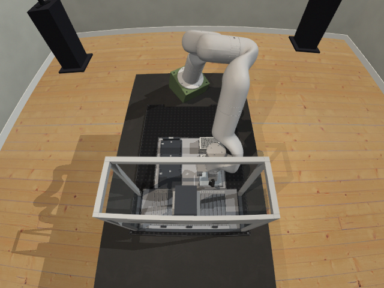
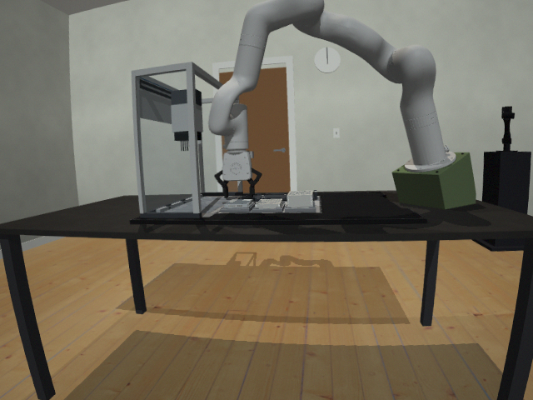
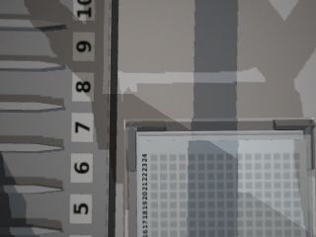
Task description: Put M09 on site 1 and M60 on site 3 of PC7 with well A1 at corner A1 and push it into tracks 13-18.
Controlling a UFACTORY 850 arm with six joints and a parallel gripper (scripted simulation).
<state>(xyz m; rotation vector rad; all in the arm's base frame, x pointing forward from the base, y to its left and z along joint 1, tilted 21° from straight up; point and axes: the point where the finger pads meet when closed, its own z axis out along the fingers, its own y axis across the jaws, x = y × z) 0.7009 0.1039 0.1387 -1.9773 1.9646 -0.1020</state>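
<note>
Right now the nest s3 is 40 mm below my hand. From my hand the other things lie so: plate carrier PC7 (240 mm to the right, 100 mm behind, 30 mm below); nest s1 (220 mm behind, 40 mm below); nest S2 (110 mm behind, 40 mm below, 10 mm to the left).
</note>
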